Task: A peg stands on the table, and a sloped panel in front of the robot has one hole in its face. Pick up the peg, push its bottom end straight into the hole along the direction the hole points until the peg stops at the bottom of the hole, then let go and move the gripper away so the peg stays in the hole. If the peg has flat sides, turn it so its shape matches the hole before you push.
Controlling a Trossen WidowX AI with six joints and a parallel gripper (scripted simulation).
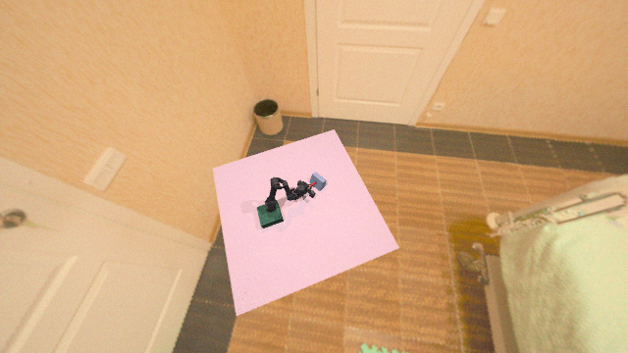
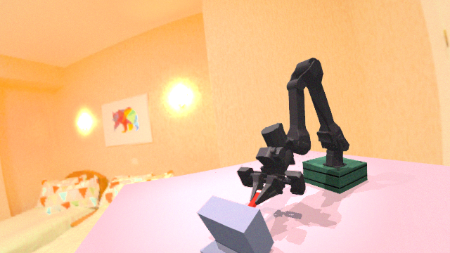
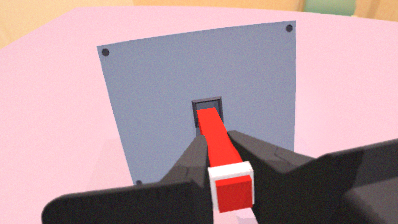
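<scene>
My gripper tip is now 6 cm short of the grey-blue sloped panel, 3 cm to the right of it and 3 cm above it. From my gripper tip the other things lie so: red square peg: 2 cm behind, 1 cm to the right, 1 cm above.
</scene>
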